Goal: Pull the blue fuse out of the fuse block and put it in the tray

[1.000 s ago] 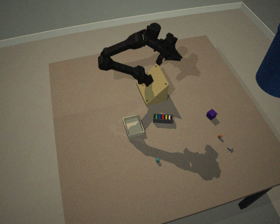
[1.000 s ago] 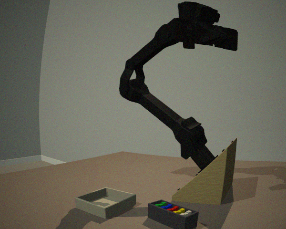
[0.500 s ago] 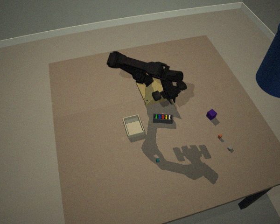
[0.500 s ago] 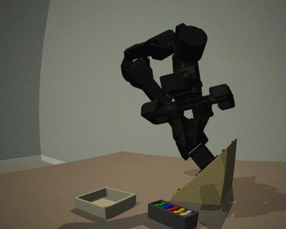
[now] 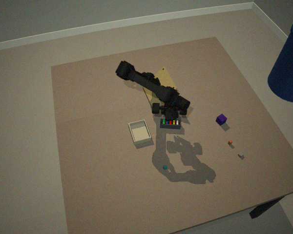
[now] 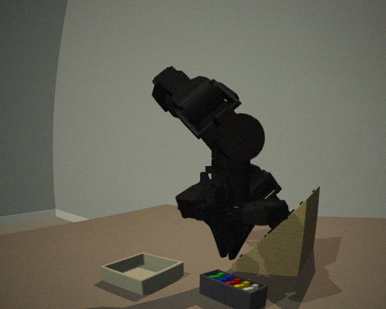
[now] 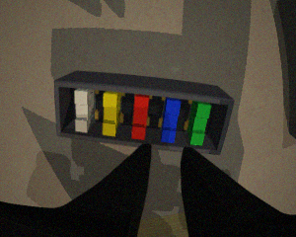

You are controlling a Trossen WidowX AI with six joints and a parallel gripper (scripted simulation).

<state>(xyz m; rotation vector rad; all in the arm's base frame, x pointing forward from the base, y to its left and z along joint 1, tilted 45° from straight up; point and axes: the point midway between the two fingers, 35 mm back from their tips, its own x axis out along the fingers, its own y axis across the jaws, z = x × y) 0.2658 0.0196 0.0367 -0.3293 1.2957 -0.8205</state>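
My gripper tip is now 50 mm above the blue fuse. From my gripper tip the other things lie so: purple cube (320 mm to the left, 70 mm ahead, 60 mm below); then tray (170 mm to the right, 80 mm below).
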